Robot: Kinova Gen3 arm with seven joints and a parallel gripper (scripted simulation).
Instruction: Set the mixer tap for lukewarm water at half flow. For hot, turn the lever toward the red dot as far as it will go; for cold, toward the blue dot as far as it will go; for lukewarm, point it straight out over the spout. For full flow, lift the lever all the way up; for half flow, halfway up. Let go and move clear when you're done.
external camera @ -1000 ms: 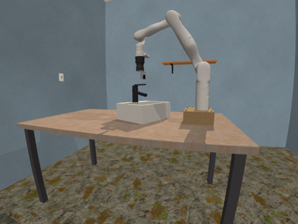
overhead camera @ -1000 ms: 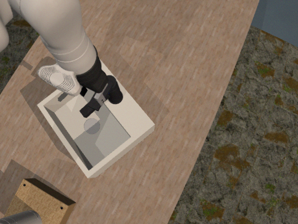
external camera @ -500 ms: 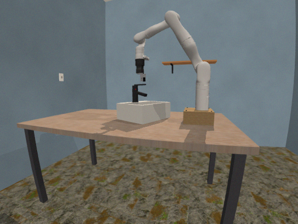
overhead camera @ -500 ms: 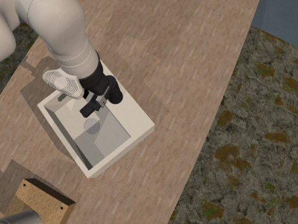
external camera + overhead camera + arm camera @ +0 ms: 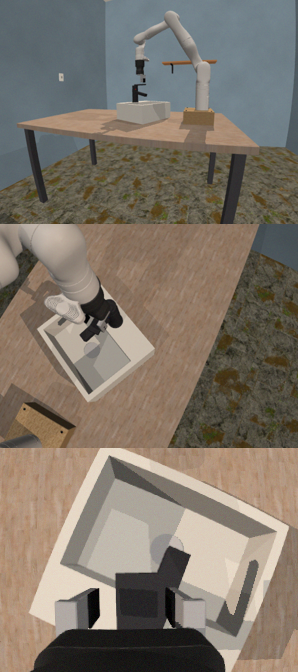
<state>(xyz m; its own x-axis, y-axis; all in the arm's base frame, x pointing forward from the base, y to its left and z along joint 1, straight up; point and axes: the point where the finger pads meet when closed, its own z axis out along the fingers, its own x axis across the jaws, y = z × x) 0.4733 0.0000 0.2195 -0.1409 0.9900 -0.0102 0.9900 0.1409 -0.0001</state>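
The lever is 20 mm ahead of my hand, 10 mm to the left of it and 40 mm below it. From my hand the other things lie so: white sink basin (40 mm behind, 40 mm to the left, 270 mm below); then black mixer tap (50 mm ahead, 20 mm to the left, 80 mm below).
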